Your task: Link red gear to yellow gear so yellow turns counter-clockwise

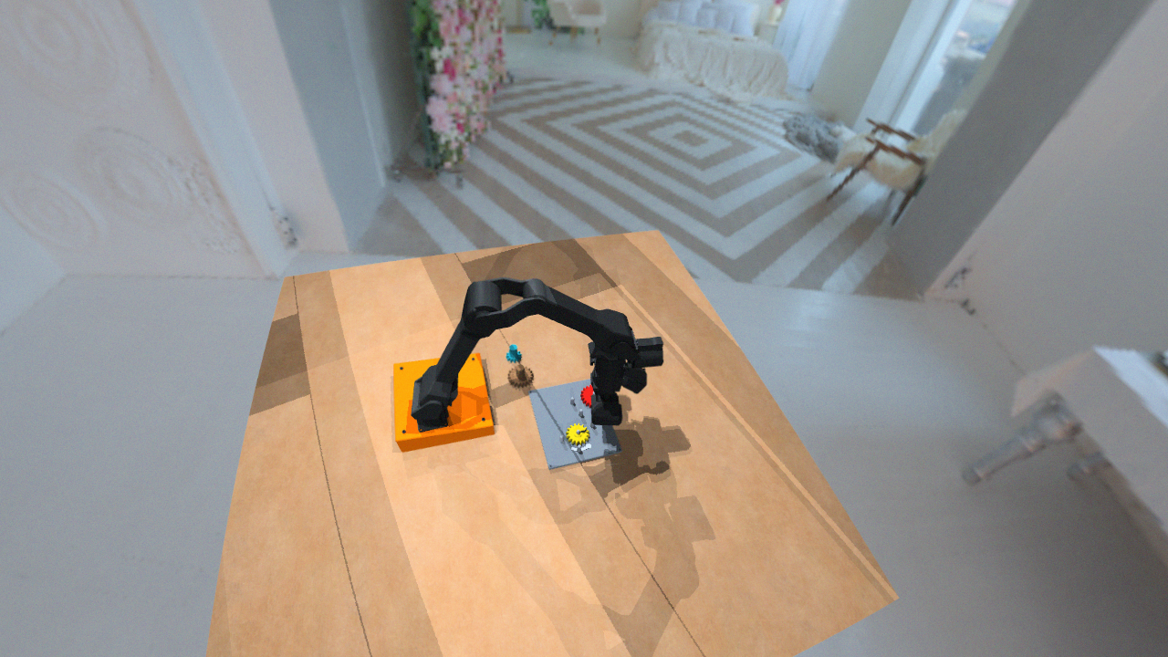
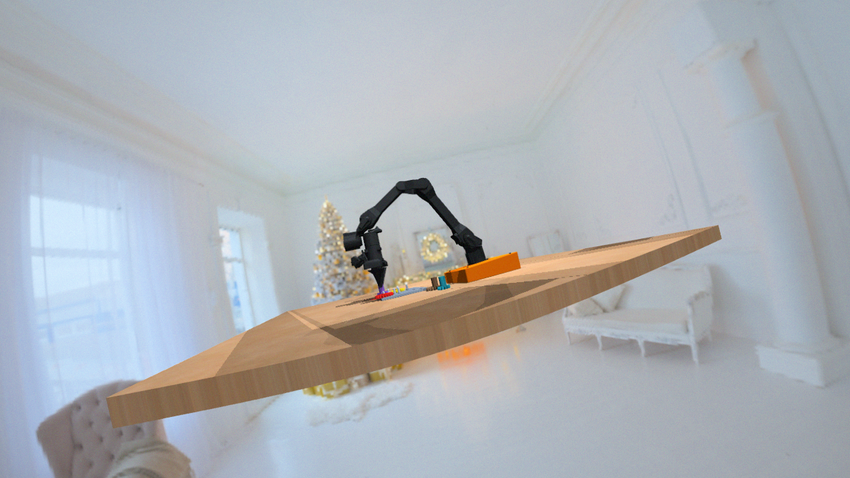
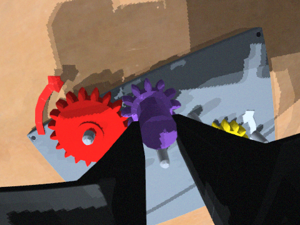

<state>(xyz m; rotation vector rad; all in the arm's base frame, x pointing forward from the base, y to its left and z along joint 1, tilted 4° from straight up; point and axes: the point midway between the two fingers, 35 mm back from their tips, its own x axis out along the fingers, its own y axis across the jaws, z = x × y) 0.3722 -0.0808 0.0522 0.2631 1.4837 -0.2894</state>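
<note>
The purple gear lies 1 cm below my gripper tip. The rest, counted from my gripper tip: red gear 1 cm ahead, 5 cm to the left, 3 cm below; red arrow 4 cm ahead, 7 cm to the left, 3 cm below; yellow gear 7 cm behind, 4 cm to the right, 3 cm below.
</note>
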